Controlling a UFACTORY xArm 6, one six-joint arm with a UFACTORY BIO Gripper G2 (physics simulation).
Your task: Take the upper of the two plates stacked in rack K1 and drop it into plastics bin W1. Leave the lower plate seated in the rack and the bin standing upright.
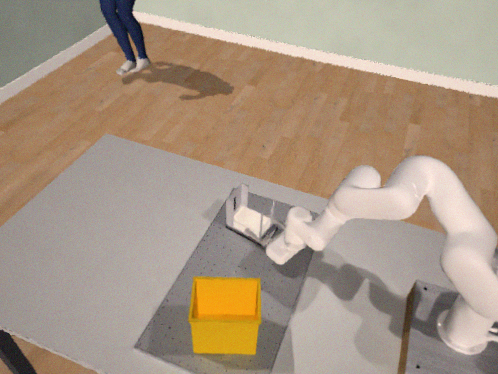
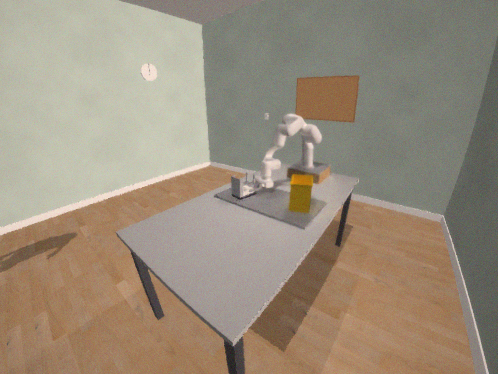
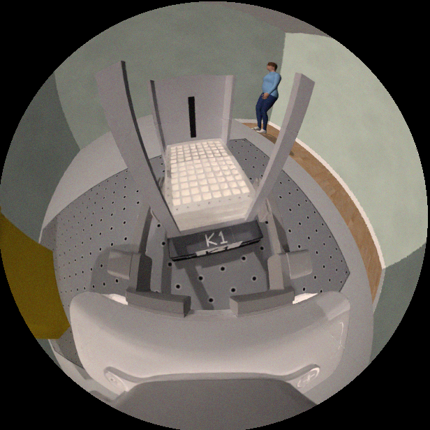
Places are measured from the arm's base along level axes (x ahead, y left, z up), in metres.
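Pixels of known places: hand, its tool point: point(image 2: 248, 188); arm's base, origin of its link: point(image 1: 460, 331) point(image 2: 306, 166).
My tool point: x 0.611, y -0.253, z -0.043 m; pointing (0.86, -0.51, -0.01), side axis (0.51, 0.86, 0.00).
Observation:
For each thing: its top centre in the pictures, then the offset to it from my tool point. Level surfaces: height alone.
- Rack K1, centre of its top: point(image 1: 253, 199) point(image 2: 244, 175) dy -0.011, dx +0.035, dz +0.107 m
- upper plate, centre of its top: point(image 1: 250, 218) dy -0.015, dx +0.044, dz +0.006 m
- Yellow bin W1, centre of its top: point(image 1: 225, 298) point(image 2: 302, 179) dy +0.390, dx +0.011, dz +0.139 m
- dark perforated board, height of its surface: dz -0.039 m
- grey table, height of its surface: dz -0.053 m
Rack K1 point(image 1: 230, 215) point(image 2: 236, 186) point(image 3: 172, 110) holds pale, clear-walled plates between its posts. The upper plate point(image 1: 250, 219) point(image 3: 207, 172) shows its grid of square wells; the lower plate is hard to make out beneath it. The rack looks slightly tilted, with a faint shadow on the table beside it; whether its base touches the board cannot be told. My gripper point(image 1: 272, 234) point(image 2: 252, 189) point(image 3: 209, 187) is shut on the upper plate, fingers along both sides; whether they also touch the lower plate cannot be told. Yellow bin W1 point(image 1: 225, 335) point(image 2: 300, 197) point(image 3: 27, 285) stands upright.
The rack's tall posts point(image 3: 287, 145) rise close to my fingers. A dark perforated board point(image 1: 175, 325) point(image 2: 275, 206) point(image 3: 100, 225) lies under the bin on the grey table point(image 1: 125, 225) point(image 2: 215, 260). A person point(image 1: 127, 40) point(image 3: 269, 95) stands on the floor beyond the table.

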